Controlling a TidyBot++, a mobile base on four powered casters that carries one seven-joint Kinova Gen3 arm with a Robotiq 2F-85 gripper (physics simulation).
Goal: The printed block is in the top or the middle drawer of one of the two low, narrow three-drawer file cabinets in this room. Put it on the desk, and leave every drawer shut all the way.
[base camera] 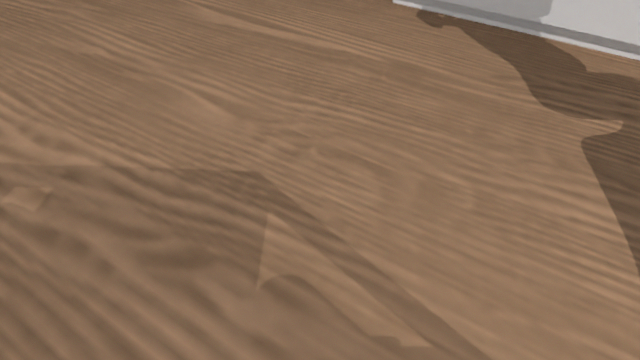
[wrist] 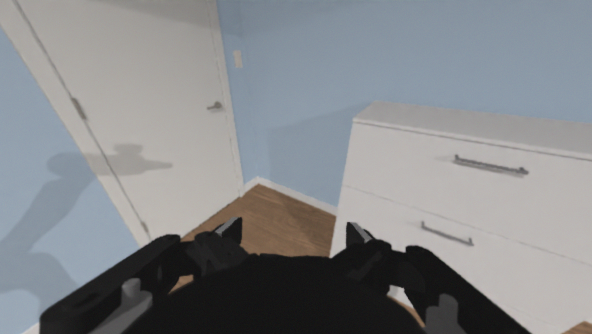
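Note:
My gripper (wrist: 293, 231) is open and empty, its two fingertips wide apart at the lower middle of the wrist view. The printed block and the desk do not show in either view. A white drawer unit (wrist: 390, 155) stands at the right of the wrist view, beyond the fingers. Its upper drawer has a grey bar handle (wrist: 490, 165), and a lower drawer has another bar handle (wrist: 446, 235). Both drawers look shut. The unit looks wide, and I cannot tell whether it is one of the file cabinets. Its lower part is partly hidden by the gripper.
A white door (wrist: 150, 100) with a lever handle (wrist: 215, 106) is at the left of the wrist view, beside a blue wall (wrist: 310, 65). The wood floor (base camera: 300, 125) (wrist: 280, 215) carries shadows. A white panel's lower edge (base camera: 590, 37) crosses the base view's top right.

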